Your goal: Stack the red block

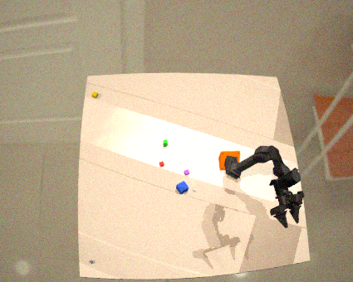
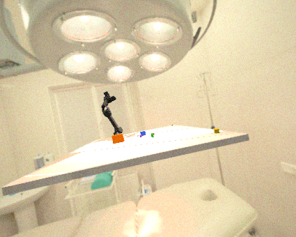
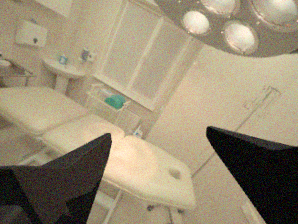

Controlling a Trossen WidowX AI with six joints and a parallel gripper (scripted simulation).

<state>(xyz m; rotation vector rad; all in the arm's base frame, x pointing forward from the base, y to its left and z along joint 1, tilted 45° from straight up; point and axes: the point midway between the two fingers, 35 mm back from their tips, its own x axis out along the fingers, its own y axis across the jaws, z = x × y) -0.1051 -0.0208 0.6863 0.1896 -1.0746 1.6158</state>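
My gripper tip is now 55 cm short of the red block, 47 cm to the left of it and 51 cm above it. From my gripper tip the other things lie so: blue block (43 cm ahead, 33 cm to the right, 50 cm below); then yellow block (101 cm ahead, 88 cm to the right, 51 cm below); then purple piece (41 cm ahead, 43 cm to the right, 51 cm below).
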